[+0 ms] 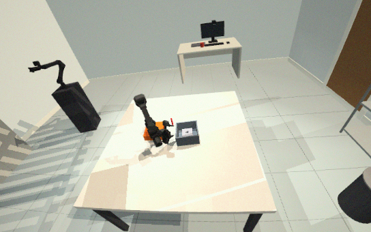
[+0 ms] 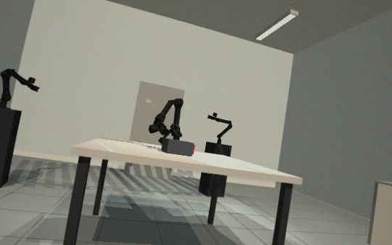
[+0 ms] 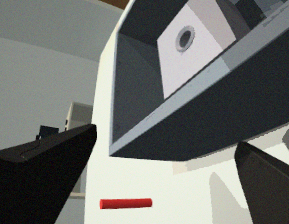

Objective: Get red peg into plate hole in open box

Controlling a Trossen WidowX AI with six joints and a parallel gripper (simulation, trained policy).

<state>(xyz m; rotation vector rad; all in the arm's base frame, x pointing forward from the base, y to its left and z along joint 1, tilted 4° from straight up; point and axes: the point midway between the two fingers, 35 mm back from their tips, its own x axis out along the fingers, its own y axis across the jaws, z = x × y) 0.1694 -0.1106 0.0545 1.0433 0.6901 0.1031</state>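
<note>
Now: gripper tip 2 cm past the red peg, 19 cm to the right of it and 6 cm above it. From my gripper tip the other things lie so: grey box: 11 cm ahead, 1 cm to the right, 7 cm below; plate: 11 cm ahead, 1 cm to the right, 5 cm below.
</note>
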